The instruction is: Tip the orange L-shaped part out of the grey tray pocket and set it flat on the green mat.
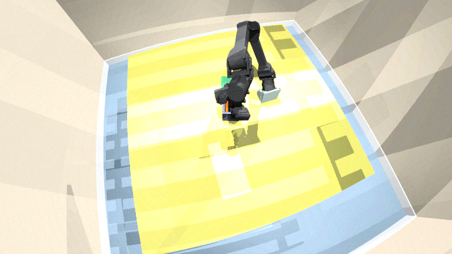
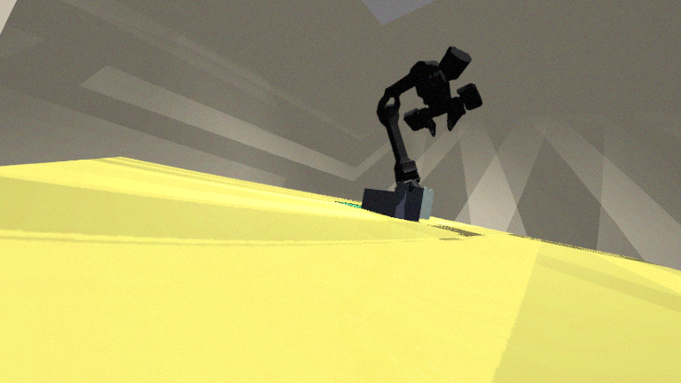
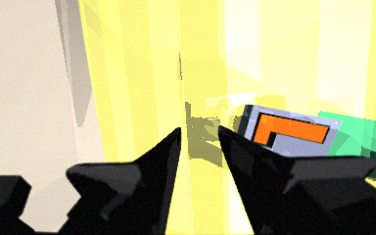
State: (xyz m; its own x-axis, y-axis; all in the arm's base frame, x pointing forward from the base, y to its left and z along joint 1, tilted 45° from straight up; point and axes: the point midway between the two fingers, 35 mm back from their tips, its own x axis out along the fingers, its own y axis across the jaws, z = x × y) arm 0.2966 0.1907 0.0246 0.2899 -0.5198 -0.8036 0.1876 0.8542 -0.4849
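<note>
The orange L-shaped part lies 17 cm below my gripper tip, 12 cm to the right of it and 6 cm behind it. Round my gripper tip: green mat: 27 cm to the right, 23 cm below, 13 cm behind.
</note>
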